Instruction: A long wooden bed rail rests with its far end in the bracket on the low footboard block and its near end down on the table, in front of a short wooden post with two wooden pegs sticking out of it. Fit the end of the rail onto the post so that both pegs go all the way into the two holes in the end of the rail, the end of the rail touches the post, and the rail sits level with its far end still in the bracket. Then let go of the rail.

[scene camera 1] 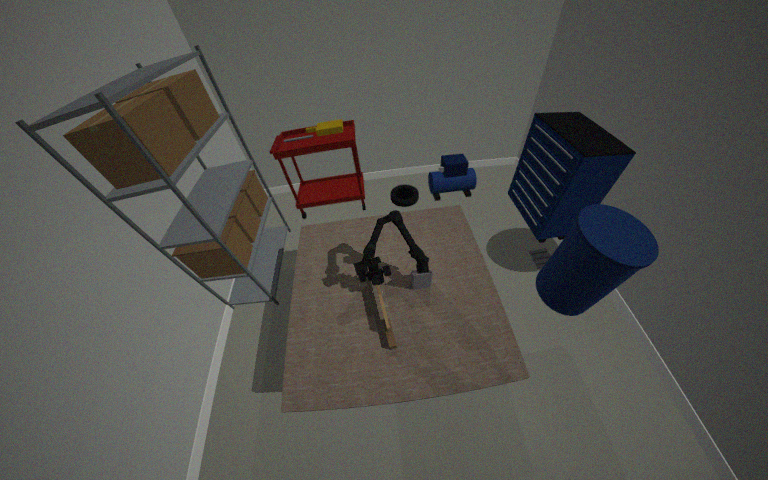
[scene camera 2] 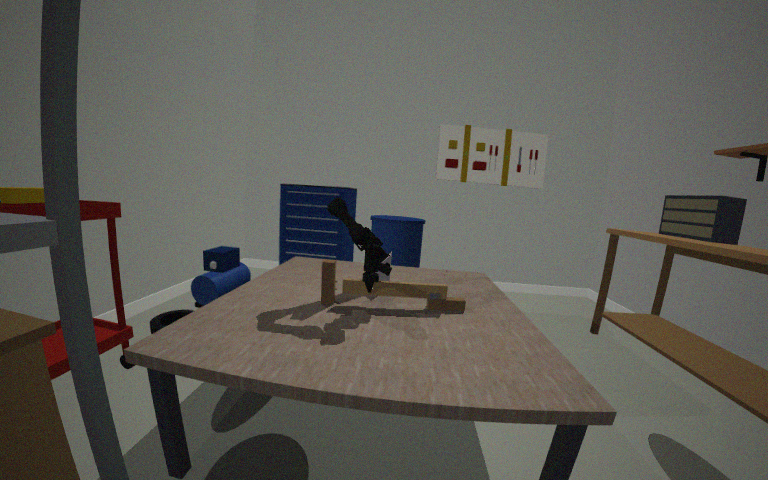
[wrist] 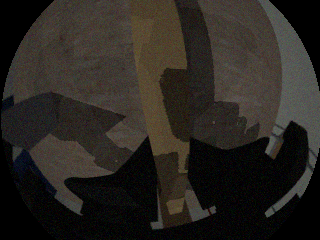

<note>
In view: the gripper (wrist: pixel 162 135) and a wooden bed rail (scene camera 2: pixel 350 286).
</note>
